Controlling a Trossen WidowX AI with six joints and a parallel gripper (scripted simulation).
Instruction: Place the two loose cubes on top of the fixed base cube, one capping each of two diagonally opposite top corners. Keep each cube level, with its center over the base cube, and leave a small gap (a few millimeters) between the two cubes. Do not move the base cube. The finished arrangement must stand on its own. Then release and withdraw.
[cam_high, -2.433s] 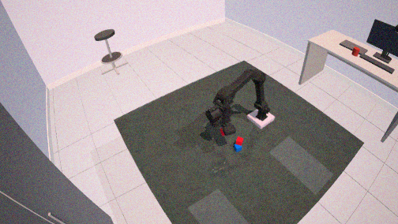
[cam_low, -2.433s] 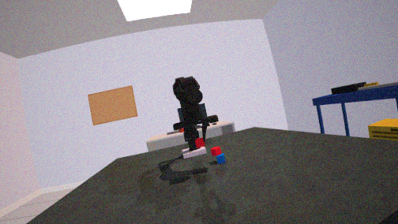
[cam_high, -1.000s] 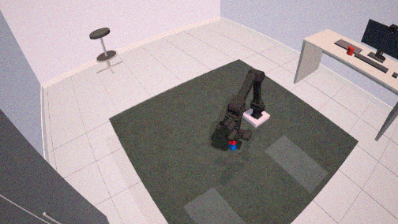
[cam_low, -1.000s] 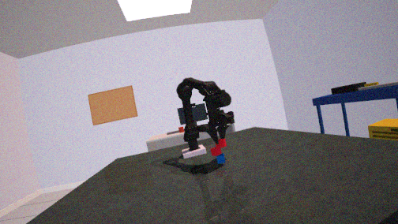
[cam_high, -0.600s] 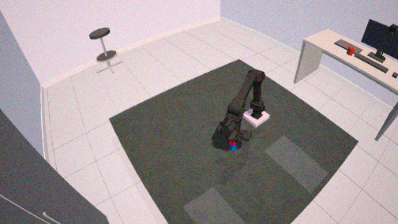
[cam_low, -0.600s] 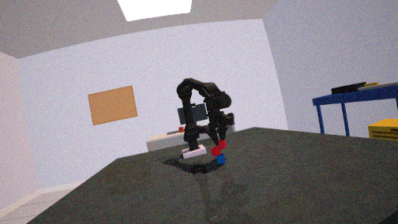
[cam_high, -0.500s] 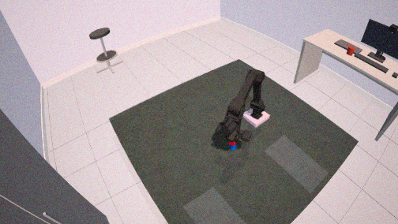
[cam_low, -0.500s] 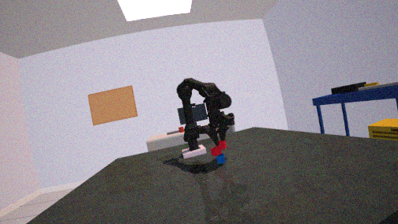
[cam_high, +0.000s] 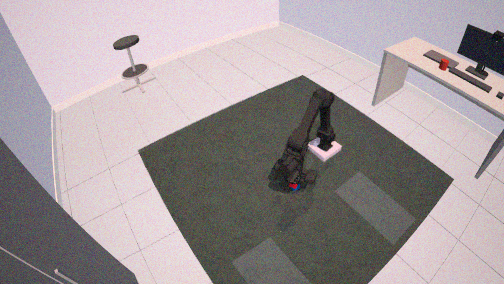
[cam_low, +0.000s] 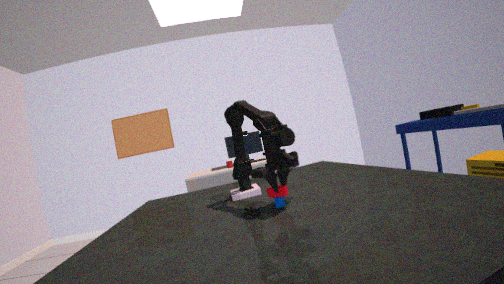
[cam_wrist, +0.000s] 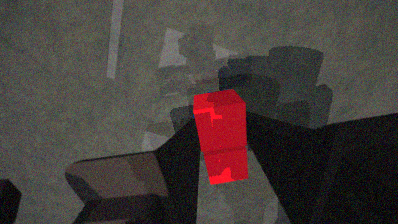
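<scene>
My gripper tip is now 20 mm past the blue base cube, 10 mm to the left of it and 40 mm above it.
</scene>
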